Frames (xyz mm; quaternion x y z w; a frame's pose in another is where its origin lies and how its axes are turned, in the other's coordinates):
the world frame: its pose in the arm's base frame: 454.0 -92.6 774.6 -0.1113 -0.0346 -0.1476 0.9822
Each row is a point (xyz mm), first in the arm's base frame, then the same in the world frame.
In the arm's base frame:
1: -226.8 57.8 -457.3
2: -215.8 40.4 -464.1
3: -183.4 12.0 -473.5
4: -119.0 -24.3 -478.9
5: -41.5 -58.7 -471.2
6: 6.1 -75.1 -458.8
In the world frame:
1: -816.1 194.2 -1140.1
2: -801.4 182.7 -1151.1
3: -763.5 167.9 -1167.9
4: -692.3 154.3 -1183.7
5: -607.9 143.7 -1186.8
6: -556.6 140.0 -1180.2

